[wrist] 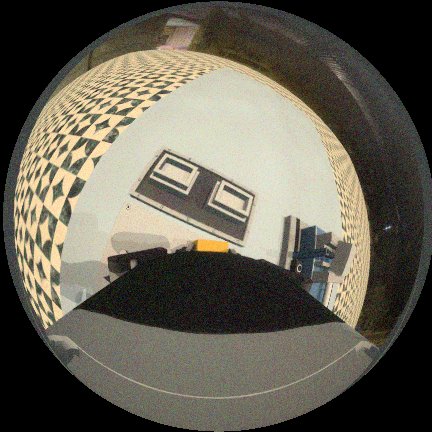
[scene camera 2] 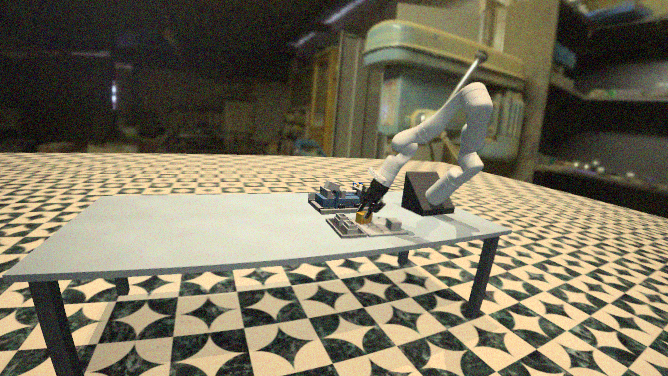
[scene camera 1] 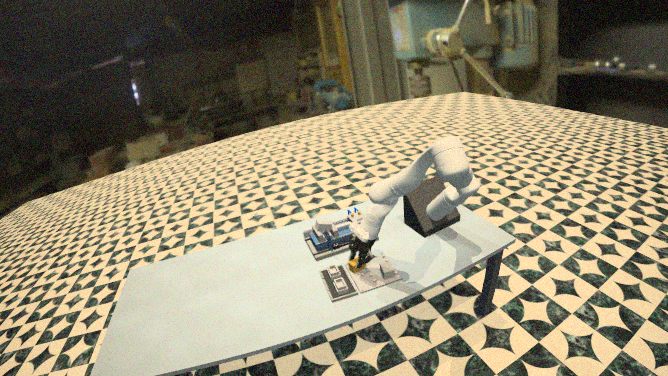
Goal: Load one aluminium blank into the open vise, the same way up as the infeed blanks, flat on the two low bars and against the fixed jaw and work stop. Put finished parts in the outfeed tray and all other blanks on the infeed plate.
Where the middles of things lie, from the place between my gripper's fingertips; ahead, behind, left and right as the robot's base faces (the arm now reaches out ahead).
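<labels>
You'd find the infeed plate (scene camera 1: pixel 365 283) 30 mm below my hand, 60 mm behind it and 40 mm to the left of it.
</labels>
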